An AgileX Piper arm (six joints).
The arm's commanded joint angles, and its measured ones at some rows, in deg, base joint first. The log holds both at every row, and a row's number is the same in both.
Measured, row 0:
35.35, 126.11, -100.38, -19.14, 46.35, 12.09
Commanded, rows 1 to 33:
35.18, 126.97, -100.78, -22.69, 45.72, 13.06
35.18, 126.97, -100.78, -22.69, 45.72, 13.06
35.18, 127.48, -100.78, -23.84, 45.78, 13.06
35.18, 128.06, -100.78, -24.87, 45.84, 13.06
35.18, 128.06, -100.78, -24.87, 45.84, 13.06
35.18, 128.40, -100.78, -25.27, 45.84, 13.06
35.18, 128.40, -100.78, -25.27, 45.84, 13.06
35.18, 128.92, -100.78, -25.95, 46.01, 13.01
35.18, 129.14, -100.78, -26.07, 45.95, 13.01
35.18, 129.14, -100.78, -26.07, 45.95, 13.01
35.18, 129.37, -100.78, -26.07, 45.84, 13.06
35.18, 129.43, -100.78, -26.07, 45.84, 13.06
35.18, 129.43, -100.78, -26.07, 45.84, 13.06
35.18, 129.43, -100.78, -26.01, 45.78, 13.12
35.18, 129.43, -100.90, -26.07, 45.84, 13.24
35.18, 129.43, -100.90, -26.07, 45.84, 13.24
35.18, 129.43, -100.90, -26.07, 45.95, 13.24
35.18, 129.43, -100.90, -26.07, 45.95, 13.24
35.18, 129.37, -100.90, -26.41, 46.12, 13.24
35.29, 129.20, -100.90, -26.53, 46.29, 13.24
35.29, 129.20, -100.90, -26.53, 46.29, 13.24
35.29, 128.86, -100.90, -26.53, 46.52, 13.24
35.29, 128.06, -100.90, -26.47, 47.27, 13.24
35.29, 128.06, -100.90, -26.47, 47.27, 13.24
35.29, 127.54, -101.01, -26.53, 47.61, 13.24
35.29, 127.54, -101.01, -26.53, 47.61, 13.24
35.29, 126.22, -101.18, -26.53, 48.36, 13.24
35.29, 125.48, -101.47, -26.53, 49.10, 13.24
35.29, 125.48, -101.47, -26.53, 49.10, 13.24
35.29, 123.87, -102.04, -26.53, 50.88, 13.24
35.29, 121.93, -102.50, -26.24, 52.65, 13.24
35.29, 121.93, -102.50, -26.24, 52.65, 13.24
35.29, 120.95, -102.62, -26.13, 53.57, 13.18
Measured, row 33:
35.35, 123.93, -101.76, -25.95, 50.71, 13.12
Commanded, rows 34 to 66:
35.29, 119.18, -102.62, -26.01, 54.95, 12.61
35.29, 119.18, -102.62, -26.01, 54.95, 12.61
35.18, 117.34, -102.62, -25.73, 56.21, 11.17
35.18, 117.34, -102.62, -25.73, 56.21, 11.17
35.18, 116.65, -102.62, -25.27, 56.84, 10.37
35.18, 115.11, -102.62, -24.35, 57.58, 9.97
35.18, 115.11, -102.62, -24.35, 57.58, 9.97
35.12, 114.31, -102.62, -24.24, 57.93, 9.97
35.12, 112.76, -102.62, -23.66, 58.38, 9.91
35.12, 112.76, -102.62, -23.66, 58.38, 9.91
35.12, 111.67, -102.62, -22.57, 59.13, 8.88
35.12, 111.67, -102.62, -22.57, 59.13, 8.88
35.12, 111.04, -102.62, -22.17, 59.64, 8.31
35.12, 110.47, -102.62, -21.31, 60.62, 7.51
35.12, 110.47, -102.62, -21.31, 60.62, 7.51
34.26, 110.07, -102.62, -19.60, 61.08, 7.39
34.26, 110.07, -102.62, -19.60, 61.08, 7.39
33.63, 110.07, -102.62, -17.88, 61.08, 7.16
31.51, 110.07, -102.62, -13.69, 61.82, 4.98
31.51, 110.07, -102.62, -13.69, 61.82, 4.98
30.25, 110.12, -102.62, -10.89, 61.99, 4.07
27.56, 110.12, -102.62, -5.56, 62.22, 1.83
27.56, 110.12, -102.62, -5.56, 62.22, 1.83
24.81, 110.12, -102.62, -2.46, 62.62, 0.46
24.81, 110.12, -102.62, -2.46, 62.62, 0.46
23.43, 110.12, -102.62, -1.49, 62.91, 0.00
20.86, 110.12, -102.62, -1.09, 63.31, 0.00
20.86, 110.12, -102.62, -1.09, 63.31, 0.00
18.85, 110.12, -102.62, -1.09, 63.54, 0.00
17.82, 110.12, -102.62, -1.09, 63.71, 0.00
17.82, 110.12, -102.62, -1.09, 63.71, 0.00
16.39, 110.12, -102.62, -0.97, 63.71, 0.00
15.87, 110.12, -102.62, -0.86, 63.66, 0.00
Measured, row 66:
17.48, 110.52, -102.44, -1.78, 63.08, 1.03
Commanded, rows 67 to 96:
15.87, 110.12, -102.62, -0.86, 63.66, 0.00
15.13, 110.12, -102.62, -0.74, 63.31, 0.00
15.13, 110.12, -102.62, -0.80, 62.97, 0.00
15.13, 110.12, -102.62, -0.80, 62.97, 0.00
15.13, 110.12, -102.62, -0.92, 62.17, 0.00
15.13, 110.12, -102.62, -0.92, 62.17, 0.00
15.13, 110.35, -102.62, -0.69, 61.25, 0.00
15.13, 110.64, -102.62, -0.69, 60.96, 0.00
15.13, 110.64, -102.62, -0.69, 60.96, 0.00
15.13, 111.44, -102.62, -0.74, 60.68, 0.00
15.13, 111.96, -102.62, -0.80, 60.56, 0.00
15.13, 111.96, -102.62, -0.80, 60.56, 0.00
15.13, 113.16, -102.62, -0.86, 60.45, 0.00
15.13, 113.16, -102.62, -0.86, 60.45, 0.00
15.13, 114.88, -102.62, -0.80, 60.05, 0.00
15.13, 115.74, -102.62, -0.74, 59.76, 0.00
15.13, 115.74, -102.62, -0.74, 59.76, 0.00
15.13, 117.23, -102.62, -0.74, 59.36, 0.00
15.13, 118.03, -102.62, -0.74, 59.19, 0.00
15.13, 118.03, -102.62, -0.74, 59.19, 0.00
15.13, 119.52, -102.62, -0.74, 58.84, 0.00
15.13, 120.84, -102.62, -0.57, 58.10, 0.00
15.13, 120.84, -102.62, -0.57, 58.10, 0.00
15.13, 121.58, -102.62, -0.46, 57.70, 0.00
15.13, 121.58, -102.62, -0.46, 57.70, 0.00
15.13, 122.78, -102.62, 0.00, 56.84, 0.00
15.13, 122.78, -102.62, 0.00, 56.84, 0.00
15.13, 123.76, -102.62, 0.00, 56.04, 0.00
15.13, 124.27, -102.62, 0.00, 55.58, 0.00
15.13, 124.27, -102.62, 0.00, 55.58, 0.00
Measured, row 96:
15.36, 122.96, -102.44, -0.52, 57.01, 0.63
